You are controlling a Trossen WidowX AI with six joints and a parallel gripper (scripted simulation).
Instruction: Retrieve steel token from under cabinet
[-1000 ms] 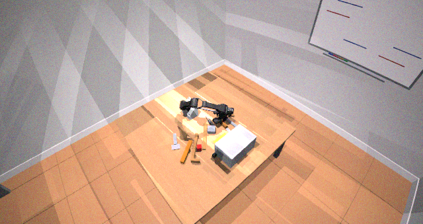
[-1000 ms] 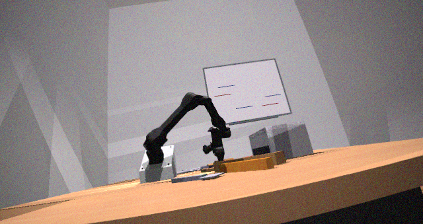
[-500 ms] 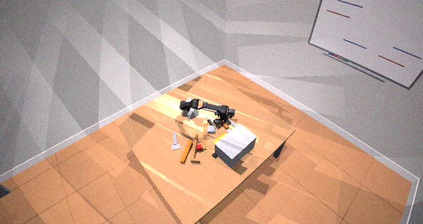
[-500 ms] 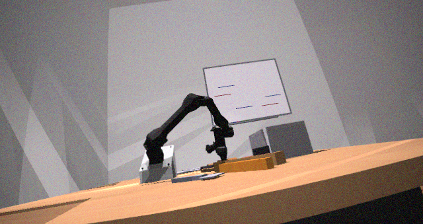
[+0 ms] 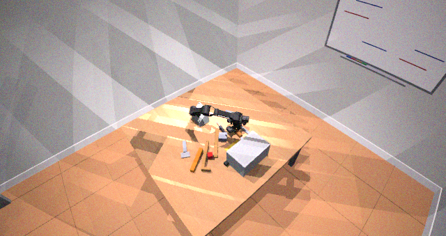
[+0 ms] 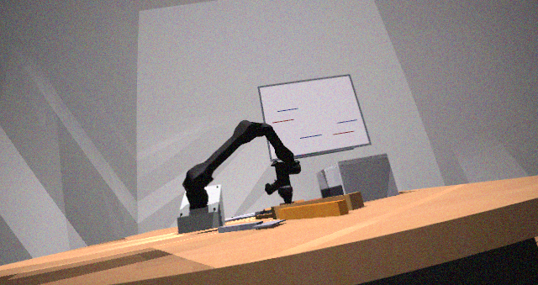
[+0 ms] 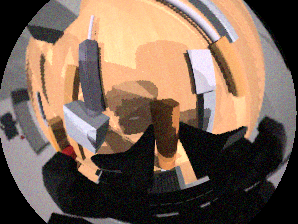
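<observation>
The grey block lies 20 mm behind my gripper tip, 130 mm to the right of it and 10 mm above it. Also, from my gripper tip: thin wooden stick 20 mm behind, 210 mm to the right; red block 70 mm ahead, 340 mm to the right, 10 mm above; grey bar 200 mm behind, 130 mm to the left.
</observation>
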